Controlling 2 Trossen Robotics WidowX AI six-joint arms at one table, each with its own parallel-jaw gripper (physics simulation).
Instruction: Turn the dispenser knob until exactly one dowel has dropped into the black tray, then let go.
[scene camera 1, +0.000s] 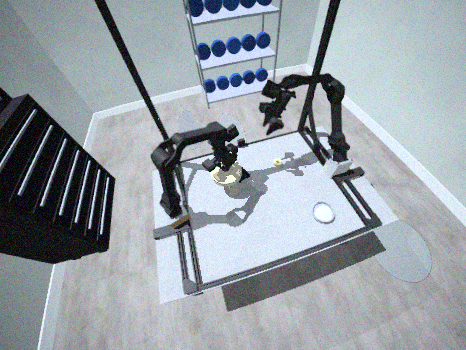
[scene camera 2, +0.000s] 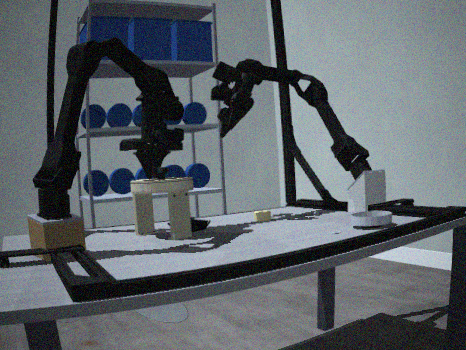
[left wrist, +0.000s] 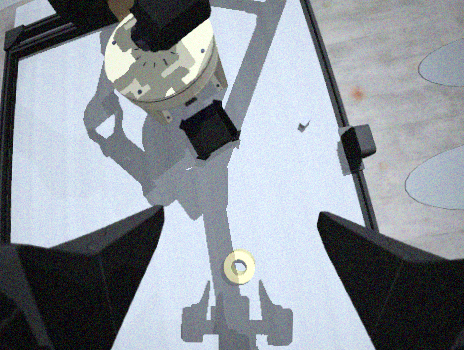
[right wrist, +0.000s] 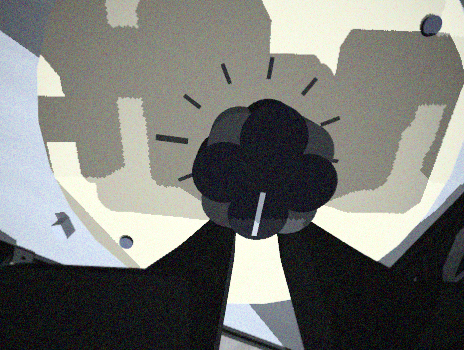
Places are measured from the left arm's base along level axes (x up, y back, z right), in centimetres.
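Where they show: left gripper, fingertip midpoint: (scene camera 1: 264, 130) (scene camera 2: 225, 133) (left wrist: 242, 216); right gripper, fingertip midpoint: (scene camera 2: 152, 178); left arm's base, link origin: (scene camera 1: 340, 159) (scene camera 2: 365, 179); right arm's base, link origin: (scene camera 1: 174, 211) (scene camera 2: 54, 216).
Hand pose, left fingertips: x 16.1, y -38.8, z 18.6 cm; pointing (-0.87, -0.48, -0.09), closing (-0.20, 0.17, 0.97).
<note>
Things, the pixels of their top centre, and the offset from my left fingertips.
- round cream dispenser, top centre: (right wrist: 255, 151) (left wrist: 155, 45) (scene camera 2: 161, 178) (scene camera 1: 225, 170) dx -11.5, dy -24.0, dz -9.9 cm
- black tray, top centre: (left wrist: 209, 128) (scene camera 2: 189, 221) (scene camera 1: 240, 174) dx -23.7, dy -15.7, dz -6.4 cm
- pale yellow ring, top centre: (left wrist: 238, 267) (scene camera 2: 262, 211) (scene camera 1: 277, 161) dx -23.6, dy +8.5, dz -4.3 cm
- round white dish, top centre: (scene camera 2: 371, 213) (scene camera 1: 323, 211) dx -22.9, dy +18.3, dz -41.1 cm
- small grey piece, top centre: (right wrist: 58, 232) (left wrist: 305, 120) dx -24.6, dy -14.3, dz +10.7 cm
The round cream dispenser (scene camera 1: 218, 177) (scene camera 2: 162, 187) (left wrist: 125, 72) (right wrist: 355, 217) stands on legs. Its black lobed knob (right wrist: 267, 165) has a white pointer line toward the bottom of the right wrist view; tick marks surround the knob's far side. My right gripper (right wrist: 256, 215) (scene camera 2: 155, 171) is shut on the knob, its fingertips partly hidden beneath the lobes, with a narrow gap between the fingers. The black tray (scene camera 1: 245, 174) (scene camera 2: 200, 224) (left wrist: 207, 131) lies beside the dispenser; its inside is dark and no dowel can be made out. My left gripper (scene camera 1: 272, 127) (scene camera 2: 225, 129) (left wrist: 242, 216) is open, empty and high above the table.
A pale yellow ring (scene camera 1: 277, 162) (scene camera 2: 262, 216) (left wrist: 230, 267) lies on the table beyond the tray. A round white dish (scene camera 1: 324, 212) (scene camera 2: 372, 220) stands near the left arm's base. A small grey piece (left wrist: 303, 125) lies near the rail. Dark frame rails edge the table.
</note>
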